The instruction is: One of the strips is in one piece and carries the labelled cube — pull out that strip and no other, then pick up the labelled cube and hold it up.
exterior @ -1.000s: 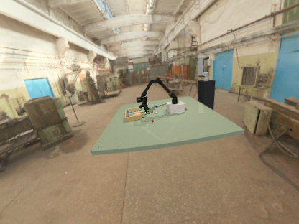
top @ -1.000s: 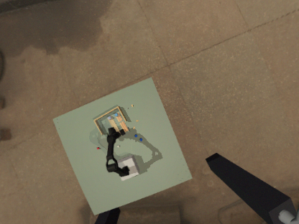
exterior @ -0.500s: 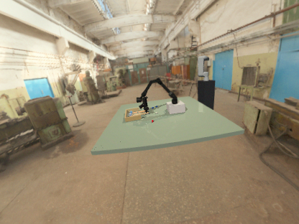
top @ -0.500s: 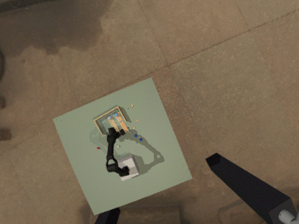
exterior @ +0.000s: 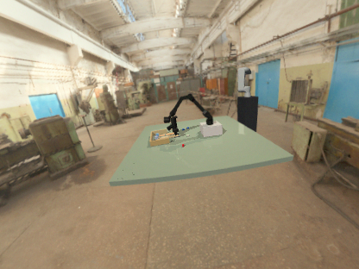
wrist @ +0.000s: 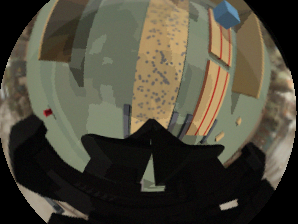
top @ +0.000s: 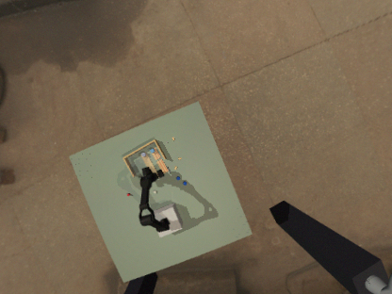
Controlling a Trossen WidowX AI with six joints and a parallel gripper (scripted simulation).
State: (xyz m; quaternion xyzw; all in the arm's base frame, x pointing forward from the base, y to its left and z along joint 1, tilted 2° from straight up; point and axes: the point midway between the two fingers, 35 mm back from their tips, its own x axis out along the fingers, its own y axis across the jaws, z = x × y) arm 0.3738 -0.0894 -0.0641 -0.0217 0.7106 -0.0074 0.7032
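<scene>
Now: the white labelled cube 210 mm ahead of my gripper tip and 20 mm above it.
</scene>
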